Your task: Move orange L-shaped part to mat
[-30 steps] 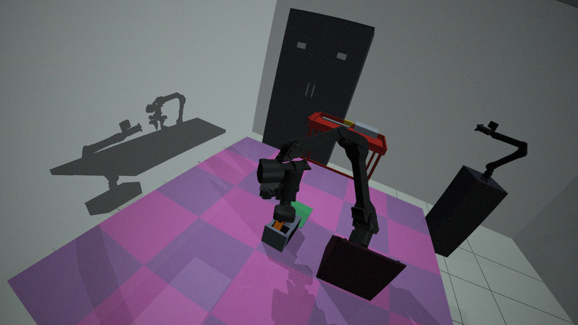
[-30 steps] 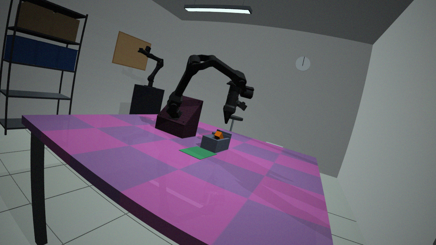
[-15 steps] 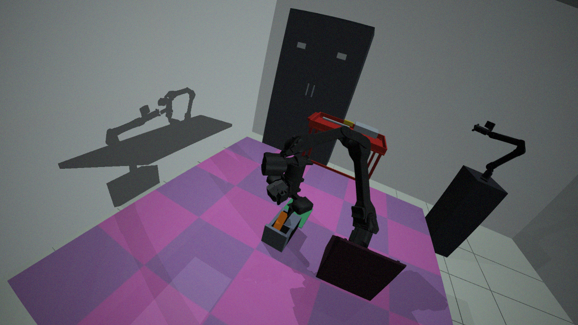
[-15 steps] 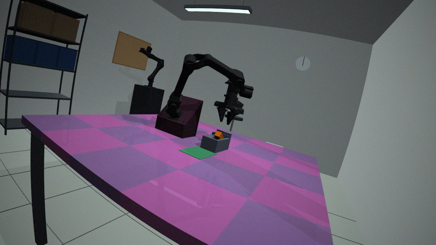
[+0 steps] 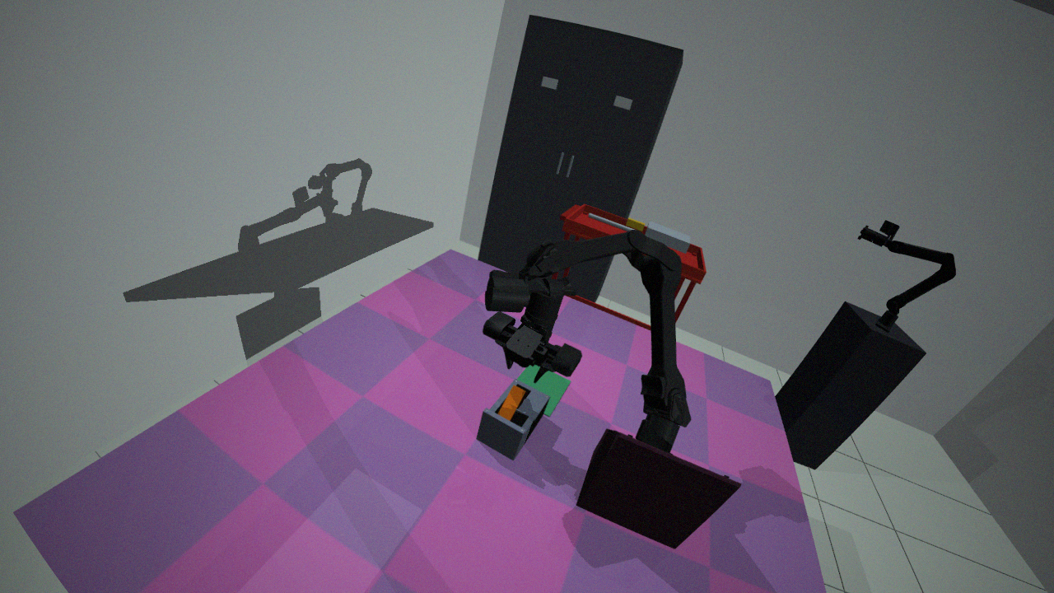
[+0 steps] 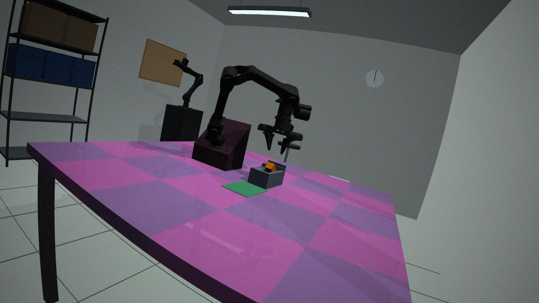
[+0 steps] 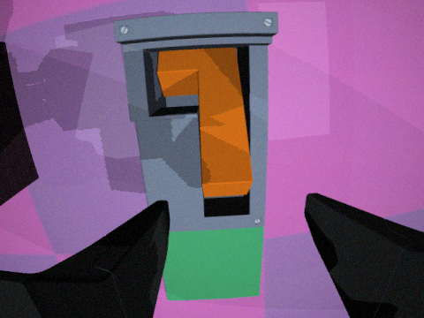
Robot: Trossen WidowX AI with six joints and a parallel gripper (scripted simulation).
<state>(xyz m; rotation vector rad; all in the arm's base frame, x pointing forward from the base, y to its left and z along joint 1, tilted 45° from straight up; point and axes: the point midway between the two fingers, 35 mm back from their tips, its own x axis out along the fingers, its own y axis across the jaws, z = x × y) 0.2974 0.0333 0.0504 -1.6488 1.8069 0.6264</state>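
My gripper tip is 1 cm past the orange L-shaped part, 4 cm to the right of it and 10 cm above it. Also, from my gripper tip: green mat 3 cm behind, 14 cm to the right, 16 cm below.
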